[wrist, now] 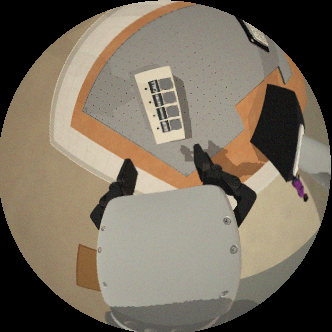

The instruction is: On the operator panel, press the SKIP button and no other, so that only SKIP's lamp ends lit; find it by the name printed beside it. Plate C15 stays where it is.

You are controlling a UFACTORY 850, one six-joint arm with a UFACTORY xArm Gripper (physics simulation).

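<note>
The operator panel [151,118] is a cream box on the grey perforated board, a little above the picture's middle. It has a column of four round grey buttons, each with a dark name label and a small dark lamp dot to its left. The printed names are too small to read, so I cannot tell which is SKIP. No lamp looks lit. My gripper [162,158] is open and empty, its two black fingers wide apart, below the panel in the view. A white plate in a black holder [257,36] lies at the upper right; no name on it can be read.
The grey perforated board [210,65] lies on an orange-brown surface [107,145] with a pale tiled border [64,120]. A large black block-like object [278,125] with a white edge and grey arm stands at the right. A small purple item [298,187] is below it.
</note>
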